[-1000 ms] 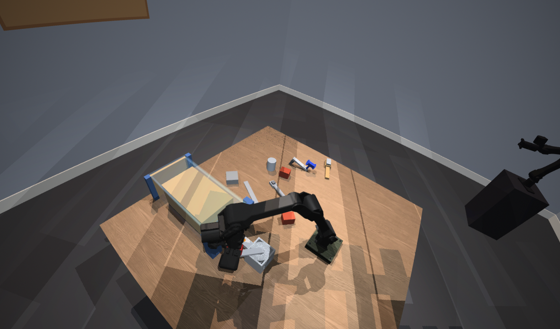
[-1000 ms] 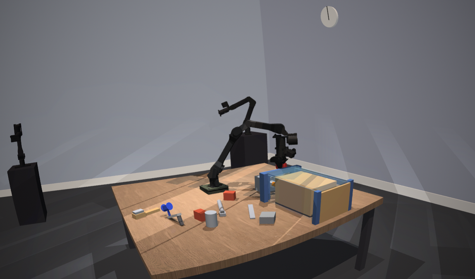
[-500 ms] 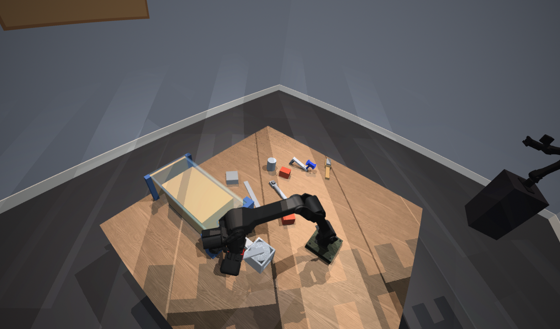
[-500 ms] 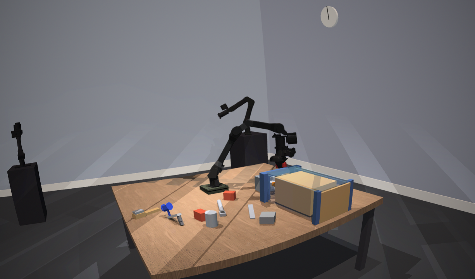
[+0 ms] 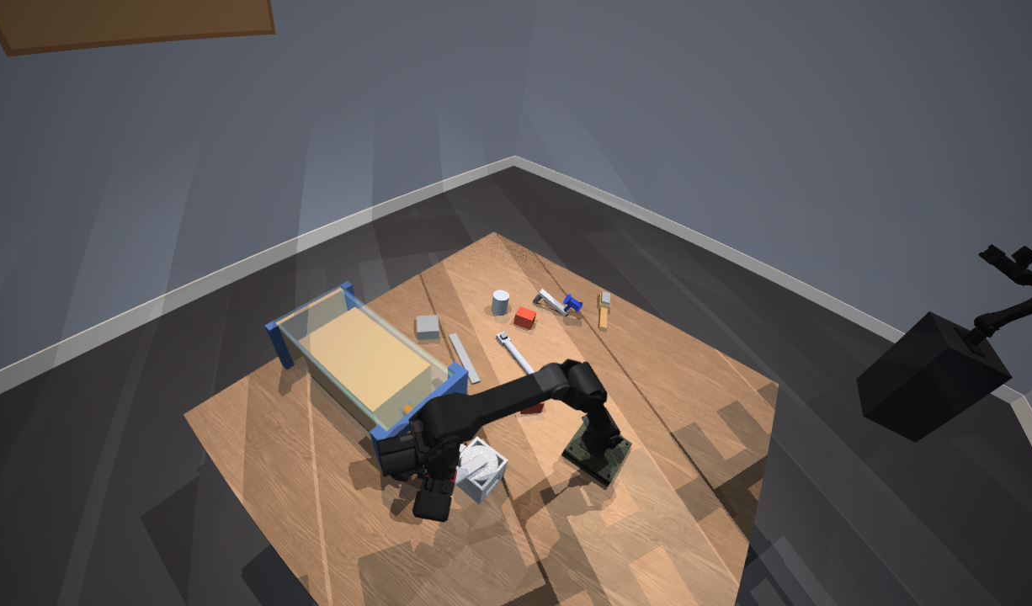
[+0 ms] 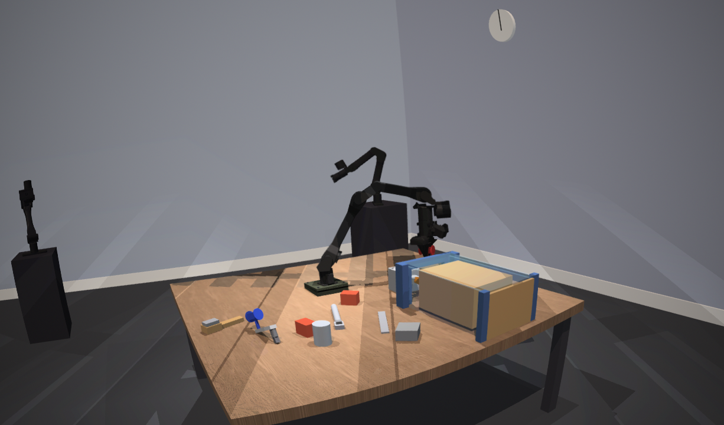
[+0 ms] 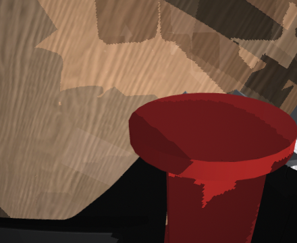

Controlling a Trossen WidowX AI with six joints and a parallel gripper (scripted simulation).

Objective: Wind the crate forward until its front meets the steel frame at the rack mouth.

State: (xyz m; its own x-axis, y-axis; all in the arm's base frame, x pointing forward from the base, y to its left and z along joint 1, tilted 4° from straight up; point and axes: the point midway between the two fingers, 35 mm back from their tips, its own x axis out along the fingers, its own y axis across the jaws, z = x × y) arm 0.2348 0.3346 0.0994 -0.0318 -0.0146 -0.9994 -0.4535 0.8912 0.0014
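Now: gripper tip 50 mm past the grey winch, 100 mm to the left of it and 80 mm above it. The rest, counted from my gripper tip: red knob: 20 mm above; blue frame: 130 mm ahead, 110 mm to the right, 10 mm below; winch handle: 10 mm behind, 40 mm to the right, 10 mm below.
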